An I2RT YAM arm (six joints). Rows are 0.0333 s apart.
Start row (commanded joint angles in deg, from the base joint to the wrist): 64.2, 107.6, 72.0, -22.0, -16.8, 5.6
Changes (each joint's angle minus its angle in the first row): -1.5, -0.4, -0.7, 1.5, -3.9, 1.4; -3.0, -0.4, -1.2, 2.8, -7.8, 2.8; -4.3, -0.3, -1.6, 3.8, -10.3, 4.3; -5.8, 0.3, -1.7, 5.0, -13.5, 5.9; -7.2, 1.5, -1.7, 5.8, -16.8, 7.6; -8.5, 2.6, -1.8, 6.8, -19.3, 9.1; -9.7, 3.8, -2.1, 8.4, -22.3, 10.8; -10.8, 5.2, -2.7, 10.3, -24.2, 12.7; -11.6, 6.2, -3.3, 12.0, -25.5, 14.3; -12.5, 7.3, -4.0, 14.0, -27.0, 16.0; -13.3, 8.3, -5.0, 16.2, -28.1, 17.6
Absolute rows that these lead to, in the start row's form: 62.7, 107.2, 71.3, -20.5, -20.7, 7.0; 61.2, 107.2, 70.8, -19.2, -24.6, 8.4; 59.9, 107.3, 70.4, -18.2, -27.1, 9.9; 58.4, 107.9, 70.3, -17.0, -30.3, 11.5; 57.0, 109.1, 70.3, -16.2, -33.6, 13.2; 55.7, 110.2, 70.2, -15.2, -36.1, 14.7; 54.5, 111.4, 69.9, -13.6, -39.1, 16.4; 53.4, 112.8, 69.3, -11.7, -41.0, 18.3; 52.6, 113.8, 68.7, -10.0, -42.3, 19.9; 51.7, 114.9, 68.0, -8.0, -43.8, 21.6; 50.9, 115.9, 67.0, -5.8, -44.9, 23.2
